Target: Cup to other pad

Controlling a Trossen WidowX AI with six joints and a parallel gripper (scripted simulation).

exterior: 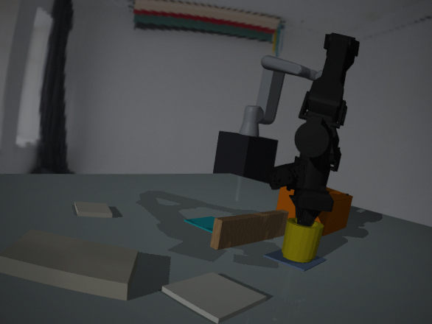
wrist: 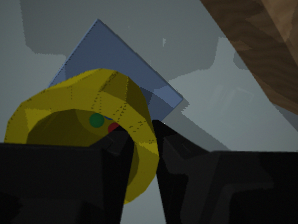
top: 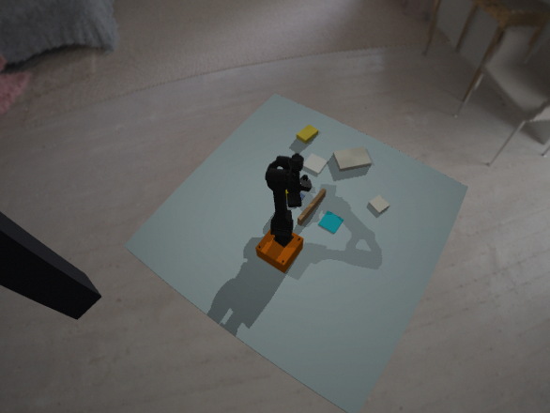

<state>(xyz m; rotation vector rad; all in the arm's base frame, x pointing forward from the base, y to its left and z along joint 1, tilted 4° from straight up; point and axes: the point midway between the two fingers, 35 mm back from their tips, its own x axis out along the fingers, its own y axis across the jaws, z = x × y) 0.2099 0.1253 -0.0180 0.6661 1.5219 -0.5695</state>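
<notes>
Right now the blue pad is 20 mm ahead of my gripper tip, 20 mm to the left of it and 50 mm below it. Round my gripper tip: teal pad 40 mm ahead, 210 mm to the right, 50 mm below; then wooden block 30 mm ahead, 90 mm to the right, 20 mm below; then yellow cup 20 mm ahead, 20 mm to the left.
</notes>
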